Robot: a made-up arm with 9 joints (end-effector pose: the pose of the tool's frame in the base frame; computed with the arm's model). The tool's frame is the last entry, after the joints.
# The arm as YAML. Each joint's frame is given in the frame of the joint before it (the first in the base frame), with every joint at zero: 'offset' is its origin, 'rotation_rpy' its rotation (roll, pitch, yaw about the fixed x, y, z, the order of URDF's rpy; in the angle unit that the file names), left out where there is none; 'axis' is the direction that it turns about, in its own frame. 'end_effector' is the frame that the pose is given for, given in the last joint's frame.
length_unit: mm
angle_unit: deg
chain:
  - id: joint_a
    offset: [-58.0, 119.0, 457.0]
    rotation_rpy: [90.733, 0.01, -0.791]
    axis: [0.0, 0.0, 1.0]
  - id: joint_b
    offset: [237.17, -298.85, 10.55]
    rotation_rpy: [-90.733, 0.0, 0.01]
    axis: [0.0, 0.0, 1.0]
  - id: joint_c
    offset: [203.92, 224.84, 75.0]
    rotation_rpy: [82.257, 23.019, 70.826]
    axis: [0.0, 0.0, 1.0]
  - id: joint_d
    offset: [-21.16, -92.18, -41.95]
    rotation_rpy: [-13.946, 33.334, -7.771]
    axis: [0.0, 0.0, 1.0]
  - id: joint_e
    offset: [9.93, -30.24, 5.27]
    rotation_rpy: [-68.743, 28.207, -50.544]
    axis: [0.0, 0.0, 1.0]
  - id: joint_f
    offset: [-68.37, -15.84, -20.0]
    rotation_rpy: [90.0, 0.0, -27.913]
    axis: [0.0, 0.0, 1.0]
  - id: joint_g
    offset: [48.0, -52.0, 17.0]
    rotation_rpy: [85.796, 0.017, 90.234]
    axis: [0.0, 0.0, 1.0]
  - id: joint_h
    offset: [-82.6, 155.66, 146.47]
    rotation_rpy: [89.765, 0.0, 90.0]
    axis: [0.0, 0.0, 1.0]
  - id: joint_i
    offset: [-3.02, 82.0, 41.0]
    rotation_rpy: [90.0, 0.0, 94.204]
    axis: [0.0, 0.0, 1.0]
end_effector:
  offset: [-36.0, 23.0, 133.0]
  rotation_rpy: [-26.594, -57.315, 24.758]
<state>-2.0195 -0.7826 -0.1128 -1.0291 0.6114 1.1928 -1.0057 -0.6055 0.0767</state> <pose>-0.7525 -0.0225 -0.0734 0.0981 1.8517 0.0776</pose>
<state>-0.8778 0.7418 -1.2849 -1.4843 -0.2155 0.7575 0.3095 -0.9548 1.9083</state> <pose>0.1447 0.6332 -0.0032 0.5519 1.2913 2.4022</pose>
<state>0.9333 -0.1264 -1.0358 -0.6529 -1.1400 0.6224 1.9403 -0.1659 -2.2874</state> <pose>0.4738 -0.0700 0.9270 -0.4808 0.4575 -2.2581</pose>
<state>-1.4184 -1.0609 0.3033 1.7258 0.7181 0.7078 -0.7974 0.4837 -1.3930</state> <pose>0.0834 0.1476 -0.2219 0.9575 0.6281 0.0630</pose>
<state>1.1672 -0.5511 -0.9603 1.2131 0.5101 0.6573 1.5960 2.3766 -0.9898</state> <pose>0.4775 0.2880 0.7210 1.9722 0.5386 2.3377</pose>
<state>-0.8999 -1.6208 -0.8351 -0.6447 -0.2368 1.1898 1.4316 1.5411 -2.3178</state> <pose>-0.3032 -0.1026 -0.0666 0.6285 2.9455 -0.5459</pose>
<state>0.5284 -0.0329 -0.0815 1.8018 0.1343 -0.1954 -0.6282 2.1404 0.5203</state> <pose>0.4846 0.5546 0.2809 -0.2121 2.1755 1.7686</pose>
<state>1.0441 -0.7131 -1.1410 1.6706 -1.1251 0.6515 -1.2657 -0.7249 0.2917</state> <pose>0.2802 0.0332 0.9911 -0.5694 -2.1936 0.1505</pose>
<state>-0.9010 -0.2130 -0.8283 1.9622 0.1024 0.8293 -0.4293 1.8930 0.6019</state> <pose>0.0876 0.4722 -0.2003 -2.3115 -1.0560 -0.6347</pose>
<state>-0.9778 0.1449 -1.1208 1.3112 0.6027 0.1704 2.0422 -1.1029 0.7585</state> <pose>-0.1641 0.0765 0.2255 -1.2937 1.3279 -0.9114</pose>
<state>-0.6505 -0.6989 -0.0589 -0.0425 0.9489 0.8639 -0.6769 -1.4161 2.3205</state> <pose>0.1331 0.0175 -0.4113 1.7049 -1.4613 0.4846</pose>
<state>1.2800 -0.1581 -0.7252 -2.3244 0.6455 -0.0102 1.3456 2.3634 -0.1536</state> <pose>0.0586 0.2635 0.8351 1.0335 -0.9703 -1.1567</pose>
